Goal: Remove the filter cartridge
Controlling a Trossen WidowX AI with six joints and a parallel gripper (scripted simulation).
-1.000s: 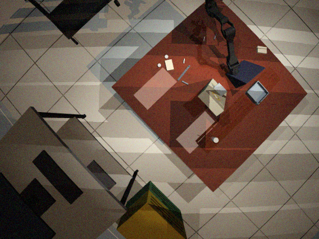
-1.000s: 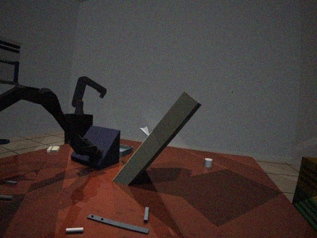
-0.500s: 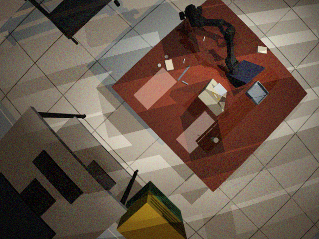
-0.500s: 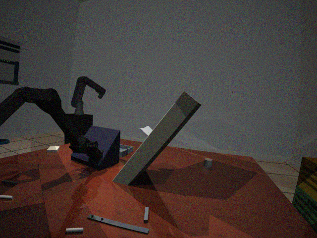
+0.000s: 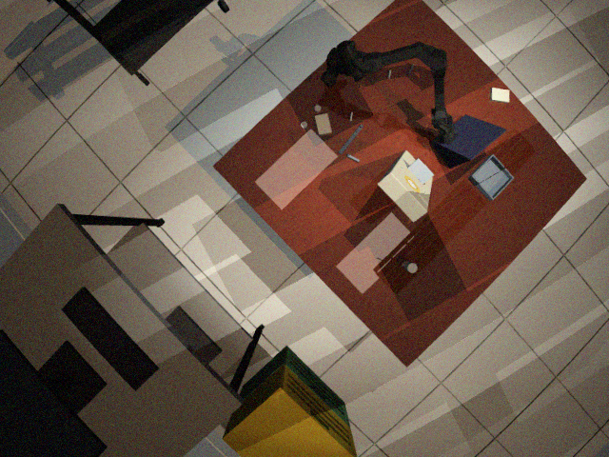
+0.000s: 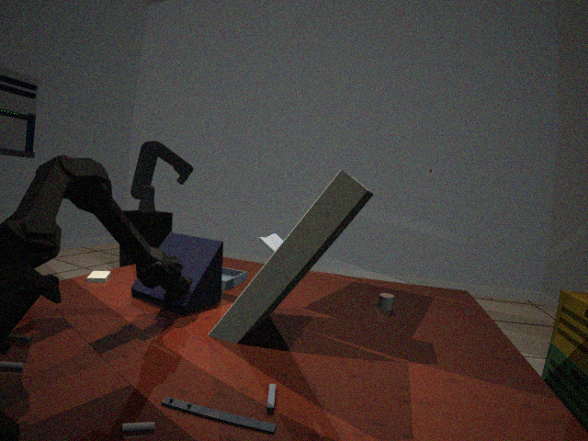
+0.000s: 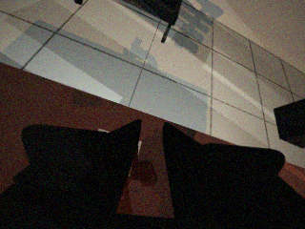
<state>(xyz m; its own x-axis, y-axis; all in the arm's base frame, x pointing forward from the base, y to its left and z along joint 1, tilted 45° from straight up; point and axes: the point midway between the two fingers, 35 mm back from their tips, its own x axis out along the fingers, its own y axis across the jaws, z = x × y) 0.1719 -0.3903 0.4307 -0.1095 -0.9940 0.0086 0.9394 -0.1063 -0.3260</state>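
The round white filter cartridge lies 20 cm ahead of my gripper tip, 61 cm to the left of it and 20 cm above it. Round my gripper tip: grey-blue tray 22 cm behind, 89 cm to the left, 6 cm below.
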